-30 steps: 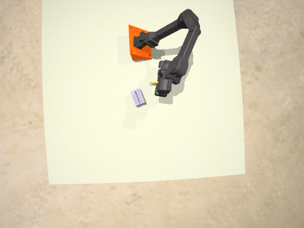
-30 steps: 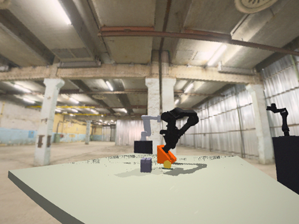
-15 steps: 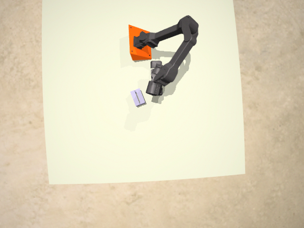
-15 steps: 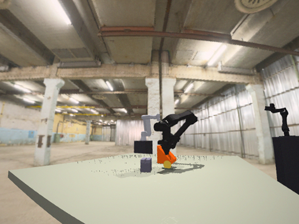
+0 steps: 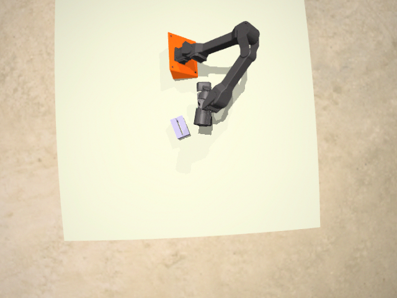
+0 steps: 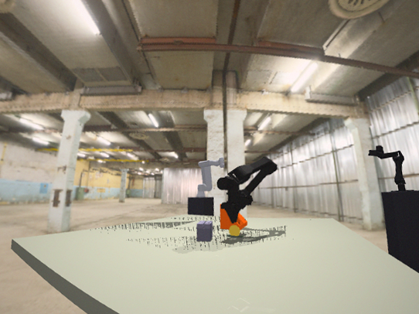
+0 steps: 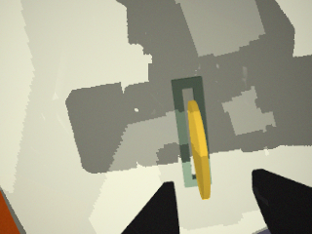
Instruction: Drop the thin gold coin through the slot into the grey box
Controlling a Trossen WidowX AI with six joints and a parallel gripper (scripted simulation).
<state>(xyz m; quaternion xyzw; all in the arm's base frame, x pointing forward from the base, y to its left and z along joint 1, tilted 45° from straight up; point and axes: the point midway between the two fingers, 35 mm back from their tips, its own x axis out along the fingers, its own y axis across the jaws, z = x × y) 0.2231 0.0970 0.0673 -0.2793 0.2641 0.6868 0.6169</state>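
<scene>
My gripper tip is now 4 cm above the gold coin.
</scene>
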